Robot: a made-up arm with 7 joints. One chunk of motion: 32 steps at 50 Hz.
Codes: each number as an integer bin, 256 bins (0 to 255) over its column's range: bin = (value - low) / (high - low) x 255, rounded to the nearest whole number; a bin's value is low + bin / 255 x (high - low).
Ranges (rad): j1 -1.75..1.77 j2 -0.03..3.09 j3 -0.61..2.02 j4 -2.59..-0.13 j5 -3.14..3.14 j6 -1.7..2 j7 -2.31..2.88
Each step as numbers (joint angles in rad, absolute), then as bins.
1 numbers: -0.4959 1.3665 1.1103 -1.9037 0.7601 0.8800 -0.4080
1 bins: 91 114 167 71 158 178 93
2 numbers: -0.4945 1.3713 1.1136 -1.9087 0.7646 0.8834 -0.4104
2 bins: 91 115 167 71 159 178 93
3 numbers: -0.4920 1.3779 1.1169 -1.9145 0.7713 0.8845 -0.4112
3 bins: 91 115 167 70 159 178 93
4 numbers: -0.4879 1.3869 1.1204 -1.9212 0.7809 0.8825 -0.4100
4 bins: 91 116 168 69 159 178 93
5 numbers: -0.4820 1.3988 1.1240 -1.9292 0.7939 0.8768 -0.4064
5 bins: 92 117 168 68 160 178 94
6 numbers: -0.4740 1.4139 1.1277 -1.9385 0.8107 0.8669 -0.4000
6 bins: 92 118 168 68 160 177 94
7 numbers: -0.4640 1.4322 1.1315 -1.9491 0.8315 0.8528 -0.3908
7 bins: 93 120 169 66 161 176 94
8 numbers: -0.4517 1.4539 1.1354 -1.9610 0.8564 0.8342 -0.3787
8 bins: 94 121 169 65 162 175 95
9 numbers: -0.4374 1.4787 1.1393 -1.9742 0.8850 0.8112 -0.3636
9 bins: 95 123 170 64 163 173 96
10 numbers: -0.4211 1.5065 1.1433 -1.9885 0.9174 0.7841 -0.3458
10 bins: 96 126 170 62 165 171 97
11 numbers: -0.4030 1.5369 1.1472 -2.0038 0.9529 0.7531 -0.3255
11 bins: 98 128 170 61 166 169 98
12 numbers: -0.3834 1.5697 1.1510 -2.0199 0.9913 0.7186 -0.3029
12 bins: 99 131 171 59 168 167 99
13 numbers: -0.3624 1.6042 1.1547 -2.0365 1.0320 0.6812 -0.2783
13 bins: 101 134 171 57 169 164 100
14 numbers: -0.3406 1.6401 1.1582 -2.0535 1.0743 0.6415 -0.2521
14 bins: 102 136 171 56 171 161 101
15 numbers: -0.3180 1.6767 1.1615 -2.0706 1.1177 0.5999 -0.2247
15 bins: 104 139 172 54 173 159 102
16 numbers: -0.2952 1.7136 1.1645 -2.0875 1.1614 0.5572 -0.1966
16 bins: 105 143 172 52 175 156 104
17 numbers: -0.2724 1.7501 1.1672 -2.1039 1.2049 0.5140 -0.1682
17 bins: 107 145 172 50 176 153 105
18 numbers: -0.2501 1.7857 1.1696 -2.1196 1.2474 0.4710 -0.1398
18 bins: 109 148 173 49 178 150 107
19 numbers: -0.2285 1.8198 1.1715 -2.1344 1.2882 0.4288 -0.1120
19 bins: 110 151 173 47 180 147 108
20 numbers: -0.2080 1.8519 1.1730 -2.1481 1.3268 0.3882 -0.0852
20 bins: 112 154 173 46 181 144 109
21 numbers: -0.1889 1.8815 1.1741 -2.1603 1.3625 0.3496 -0.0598
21 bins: 113 156 173 45 183 141 111
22 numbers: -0.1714 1.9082 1.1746 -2.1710 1.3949 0.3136 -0.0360
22 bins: 114 158 173 43 184 139 112
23 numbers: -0.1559 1.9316 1.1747 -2.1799 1.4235 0.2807 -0.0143
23 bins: 115 160 173 43 185 137 113
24 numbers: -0.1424 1.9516 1.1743 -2.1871 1.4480 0.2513 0.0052
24 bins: 116 162 173 42 186 134 114
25 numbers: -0.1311 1.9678 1.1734 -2.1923 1.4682 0.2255 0.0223
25 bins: 117 163 173 41 187 133 115
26 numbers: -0.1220 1.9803 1.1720 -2.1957 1.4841 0.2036 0.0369
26 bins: 118 164 173 41 188 131 115
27 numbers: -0.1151 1.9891 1.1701 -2.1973 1.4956 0.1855 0.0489
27 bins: 118 165 173 41 188 130 116
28 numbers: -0.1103 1.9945 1.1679 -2.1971 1.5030 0.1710 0.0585
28 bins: 119 165 172 41 189 129 116
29 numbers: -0.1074 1.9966 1.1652 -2.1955 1.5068 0.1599 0.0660
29 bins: 119 166 172 41 189 128 117
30 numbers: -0.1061 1.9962 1.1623 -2.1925 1.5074 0.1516 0.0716
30 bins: 119 166 172 41 189 128 117
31 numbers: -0.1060 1.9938 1.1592 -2.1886 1.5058 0.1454 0.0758
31 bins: 119 165 172 42 189 127 117
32 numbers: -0.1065 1.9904 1.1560 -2.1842 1.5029 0.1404 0.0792
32 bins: 119 165 171 42 189 127 117
